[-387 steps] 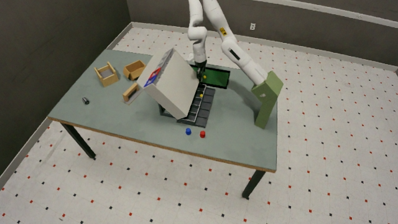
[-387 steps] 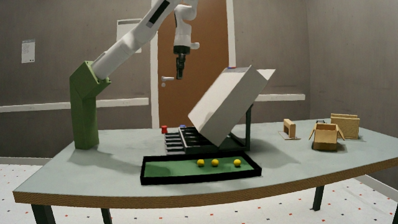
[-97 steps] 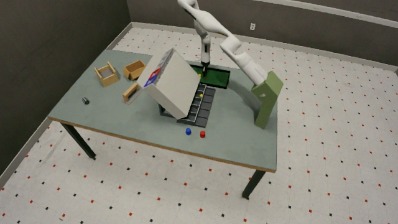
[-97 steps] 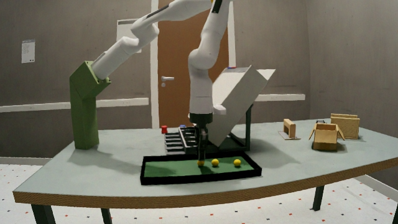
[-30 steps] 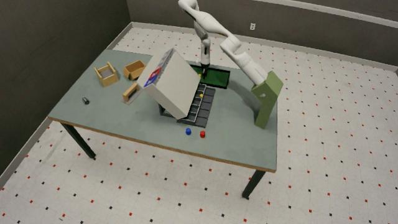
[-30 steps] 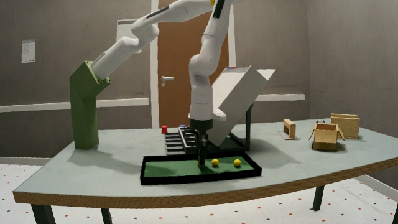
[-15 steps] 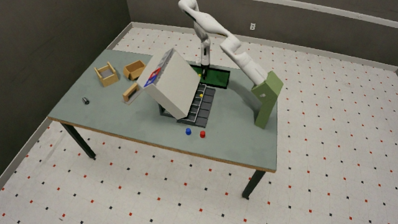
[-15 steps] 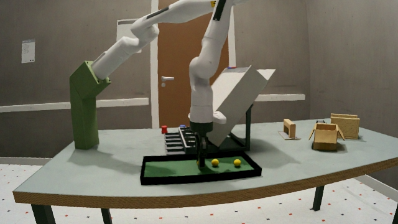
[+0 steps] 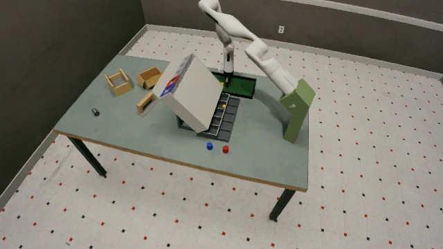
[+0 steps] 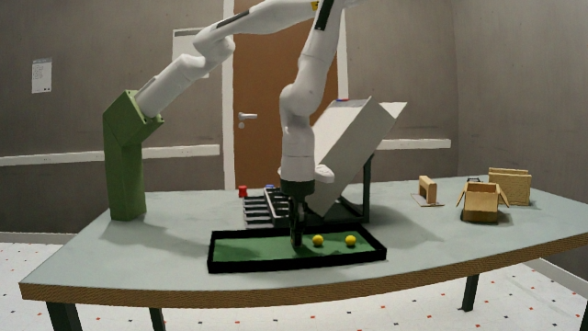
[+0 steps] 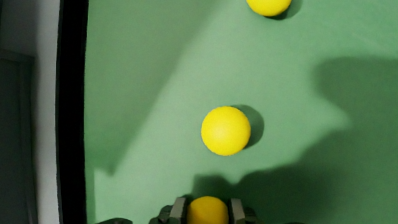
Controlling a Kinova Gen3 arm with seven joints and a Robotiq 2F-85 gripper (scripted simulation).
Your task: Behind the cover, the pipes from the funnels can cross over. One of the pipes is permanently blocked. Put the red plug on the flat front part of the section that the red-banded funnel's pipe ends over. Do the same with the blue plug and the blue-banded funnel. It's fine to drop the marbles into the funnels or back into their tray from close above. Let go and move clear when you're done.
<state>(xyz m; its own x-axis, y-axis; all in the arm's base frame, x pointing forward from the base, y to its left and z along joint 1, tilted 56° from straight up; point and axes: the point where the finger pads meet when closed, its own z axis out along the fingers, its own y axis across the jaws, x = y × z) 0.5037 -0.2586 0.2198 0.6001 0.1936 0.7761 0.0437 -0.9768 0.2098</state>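
Now: the green marble tray 1 cm behind my hand, 2 cm to the right of it and 2 cm below it. Also, from my hand: cardboard box: 59 cm ahead, 10 cm to the left, 2 cm above; white cover: 10 cm ahead, 31 cm to the left, 18 cm above; wooden crate: 82 cm ahead, 22 cm to the left, 2 cm above.
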